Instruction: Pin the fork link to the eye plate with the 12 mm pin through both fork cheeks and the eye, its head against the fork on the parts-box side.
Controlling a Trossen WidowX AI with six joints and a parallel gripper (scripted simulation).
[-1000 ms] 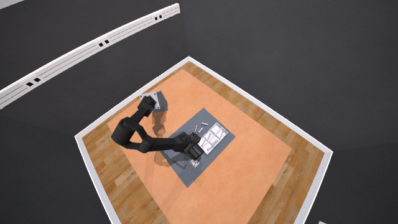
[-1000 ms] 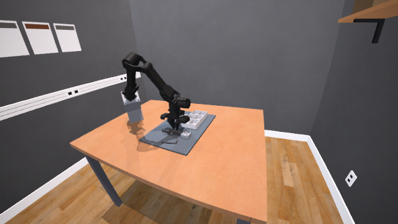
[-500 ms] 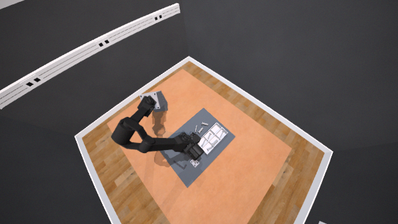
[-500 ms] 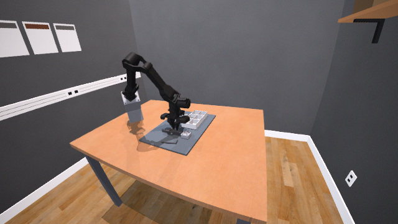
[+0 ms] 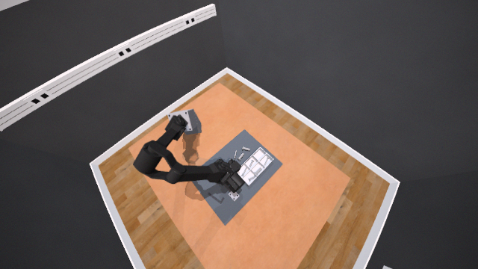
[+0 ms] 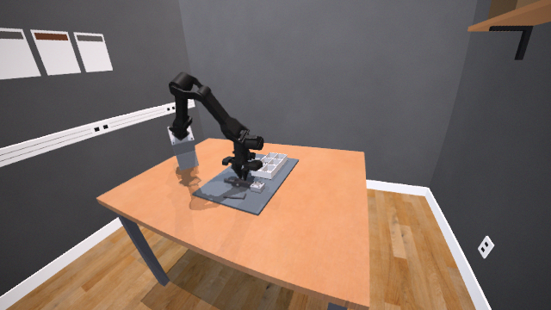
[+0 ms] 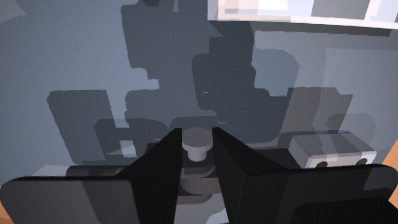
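Right now my hand is 3 cm to the left of the dark flat bar, 3 cm above it and 1 cm short of it. From my hand the other things lie so: dark fork link: 3 cm to the right, 3 cm below, 3 cm behind; light grey eye plate: 9 cm ahead, 4 cm to the right, 3 cm below; grey mat: 7 cm to the left, 5 cm below, 1 cm ahead.
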